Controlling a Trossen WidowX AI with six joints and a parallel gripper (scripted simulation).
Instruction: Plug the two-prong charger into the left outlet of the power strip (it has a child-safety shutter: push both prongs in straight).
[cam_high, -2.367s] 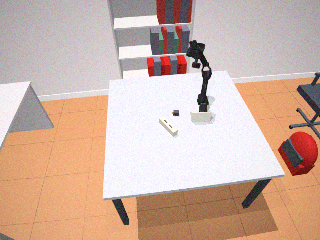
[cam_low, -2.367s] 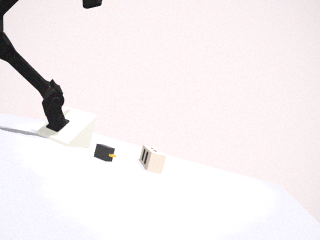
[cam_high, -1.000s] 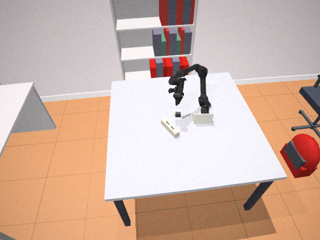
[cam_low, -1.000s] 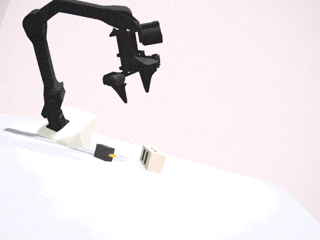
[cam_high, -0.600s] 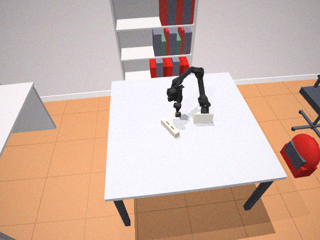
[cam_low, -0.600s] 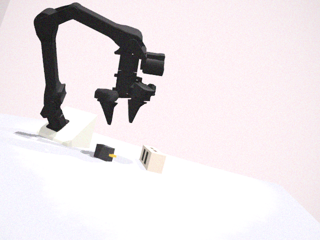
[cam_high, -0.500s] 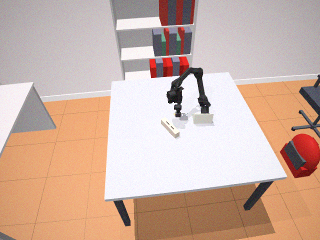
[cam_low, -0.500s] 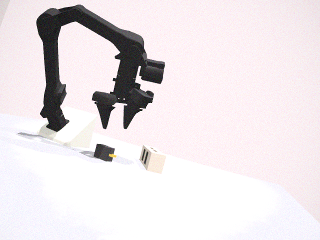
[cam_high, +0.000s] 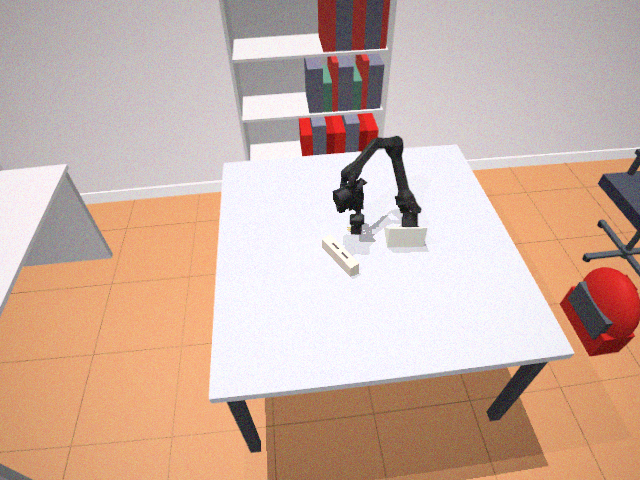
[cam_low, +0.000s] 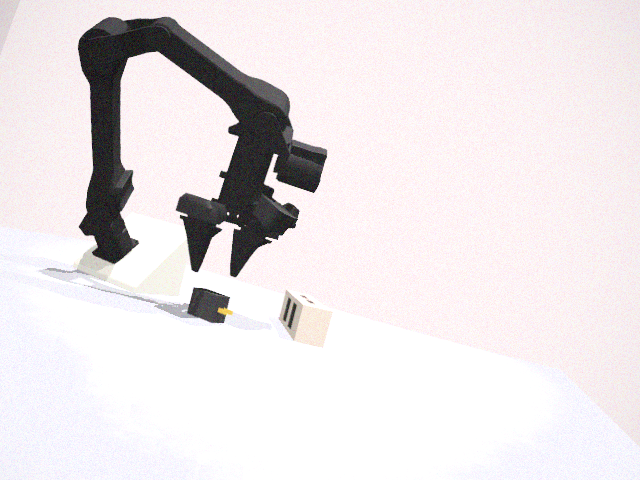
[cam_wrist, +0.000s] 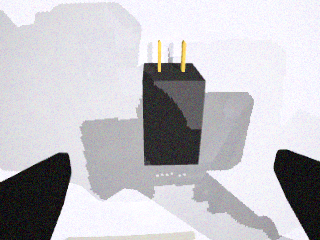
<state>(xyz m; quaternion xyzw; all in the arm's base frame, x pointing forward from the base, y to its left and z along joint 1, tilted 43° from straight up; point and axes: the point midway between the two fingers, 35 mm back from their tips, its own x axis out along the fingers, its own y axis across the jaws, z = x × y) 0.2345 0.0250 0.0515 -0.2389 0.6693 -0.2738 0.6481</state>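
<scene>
The charger lies 20 mm ahead of my gripper tip and 50 mm below it.
</scene>
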